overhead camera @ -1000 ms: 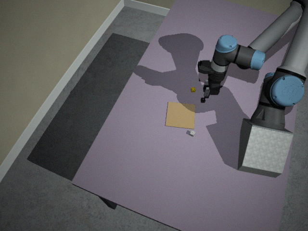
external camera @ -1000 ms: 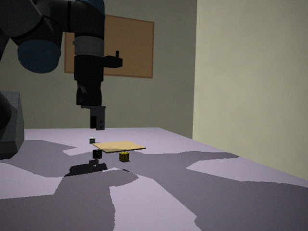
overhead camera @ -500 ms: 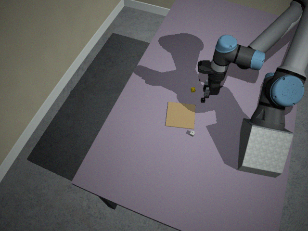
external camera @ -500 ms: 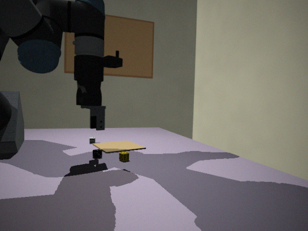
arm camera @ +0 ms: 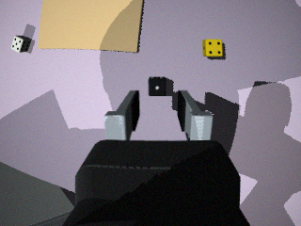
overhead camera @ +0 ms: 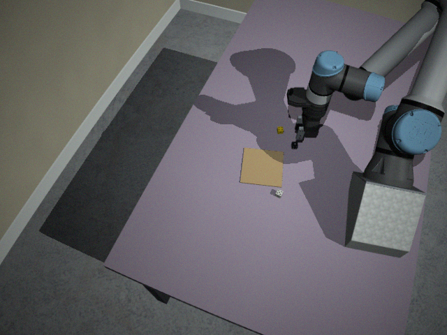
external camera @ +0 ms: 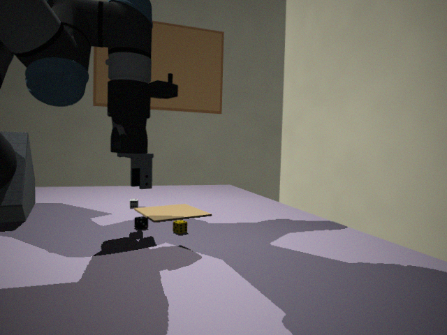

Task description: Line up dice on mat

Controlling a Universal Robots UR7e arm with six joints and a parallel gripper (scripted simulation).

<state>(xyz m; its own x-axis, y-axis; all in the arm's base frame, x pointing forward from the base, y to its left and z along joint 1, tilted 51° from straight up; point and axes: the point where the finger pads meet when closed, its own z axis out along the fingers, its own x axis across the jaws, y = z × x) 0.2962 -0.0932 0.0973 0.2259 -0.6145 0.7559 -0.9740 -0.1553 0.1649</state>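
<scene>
Now: the black die 9 cm below my hand. Also, from my hand: white die 2 cm ahead, 20 cm to the left, 9 cm below; then tan mat 10 cm ahead, 11 cm to the left, 9 cm below; then yellow die 6 cm ahead, 5 cm to the right, 9 cm below.
</scene>
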